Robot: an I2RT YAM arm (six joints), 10 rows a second.
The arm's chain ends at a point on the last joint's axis. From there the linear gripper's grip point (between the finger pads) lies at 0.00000 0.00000 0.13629 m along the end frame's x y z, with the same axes.
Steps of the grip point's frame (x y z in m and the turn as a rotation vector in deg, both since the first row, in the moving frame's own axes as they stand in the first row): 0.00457, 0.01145, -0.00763, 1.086, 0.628, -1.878; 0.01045, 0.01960, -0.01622, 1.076, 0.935, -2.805; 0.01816, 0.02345, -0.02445, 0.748, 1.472, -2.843; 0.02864, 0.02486, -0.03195, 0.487, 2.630, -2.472; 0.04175, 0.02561, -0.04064, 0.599, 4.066, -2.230; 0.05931, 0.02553, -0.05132, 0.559, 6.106, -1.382; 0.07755, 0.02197, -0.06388, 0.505, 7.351, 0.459; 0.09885, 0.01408, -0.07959, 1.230, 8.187, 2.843; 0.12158, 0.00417, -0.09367, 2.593, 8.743, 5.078
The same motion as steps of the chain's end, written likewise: 0.00312, 0.01406, -0.00760, 1.086, 0.628, -1.878; 0.00829, 0.02221, -0.01618, 1.076, 0.935, -2.805; 0.01470, 0.02532, -0.02439, 0.748, 1.472, -2.843; 0.02241, 0.02615, -0.03180, 0.487, 2.630, -2.472; 0.03212, 0.02722, -0.04029, 0.599, 4.066, -2.230; 0.04483, 0.02703, -0.05054, 0.559, 6.106, -1.382; 0.06011, 0.02310, -0.06275, 0.505, 7.351, 0.459; 0.07938, 0.01651, -0.07817, 1.230, 8.187, 2.843; 0.10063, 0.00938, -0.09195, 2.593, 8.743, 5.078
